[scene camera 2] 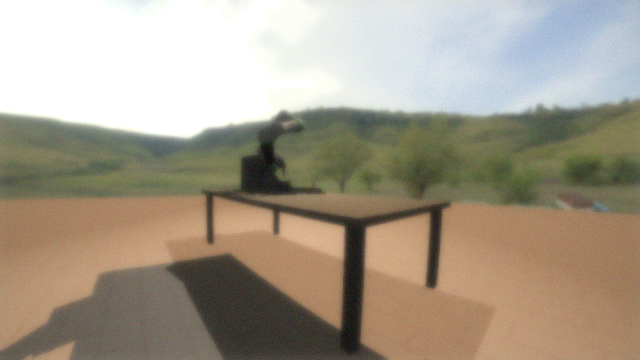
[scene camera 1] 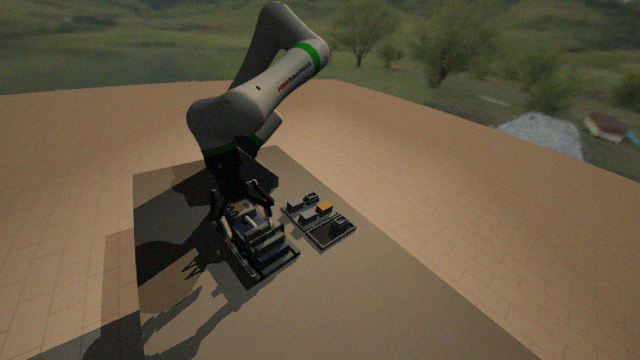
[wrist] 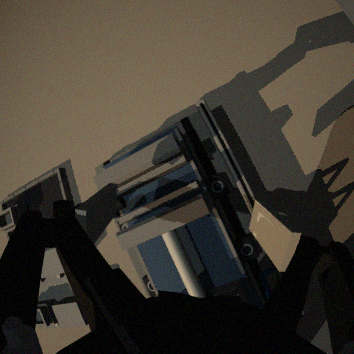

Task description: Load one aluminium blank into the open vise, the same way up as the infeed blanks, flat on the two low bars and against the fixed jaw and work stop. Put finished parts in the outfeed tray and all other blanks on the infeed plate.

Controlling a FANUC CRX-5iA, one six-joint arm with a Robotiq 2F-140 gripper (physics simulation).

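Pixels of known places: gripper, fingertip midpoint: (scene camera 2: 275,179) (scene camera 1: 250,231) (wrist: 185,207); arm's base, origin of the base link: (scene camera 1: 243,148).
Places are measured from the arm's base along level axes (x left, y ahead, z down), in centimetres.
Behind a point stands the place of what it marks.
My gripper (scene camera 1: 243,216) (wrist: 185,207) {x -22.3, y 44.6, z 5.7 cm} is open and points down over the vise, its fingers standing apart on either side. The vise (scene camera 1: 257,236) {x -20.4, y 45.3, z 8.9 cm} (wrist: 162,220) {x -19.5, y 44.4, z 6.6 cm} shows reflective metal jaws and a pale round spindle. Its low bars and work stop are hard to tell apart in shadow, and no blank can be made out there. On the infeed plate (scene camera 1: 296,220) {x -0.7, y 42.7, z 15.4 cm} stand two grey blanks (scene camera 1: 295,205) {x 2.5, y 38.1, z 12.0 cm} (scene camera 1: 308,216) {x 2.0, y 46.7, z 11.8 cm}, an orange block (scene camera 1: 324,208) {x 10.7, y 47.4, z 11.8 cm} and a dark hollow part (scene camera 1: 311,197) {x 11.6, y 38.4, z 11.9 cm}. The outfeed tray (scene camera 1: 320,248) {x -3.0, y 59.0, z 16.0 cm} (wrist: 62,172) {x -2.9, y 59.0, z 15.8 cm} holds a hollow part (scene camera 1: 340,221) {x 11.6, y 55.9, z 13.5 cm} (wrist: 7,218) {x 12.4, y 56.4, z 13.5 cm}.
The outfeed tray and infeed plate adjoin each other beside the vise. The vise stands on a dark base frame (scene camera 1: 275,270) {x -20.9, y 55.9, z 15.6 cm} with long rails. The arm's shadow falls across the table (scene camera 1: 350,300) {x -10.1, y 78.8, z 16.2 cm} (scene camera 2: 320,204) {x -50.7, y 112.2, z 16.2 cm}. In scene camera 2 the small parts are too blurred to tell.
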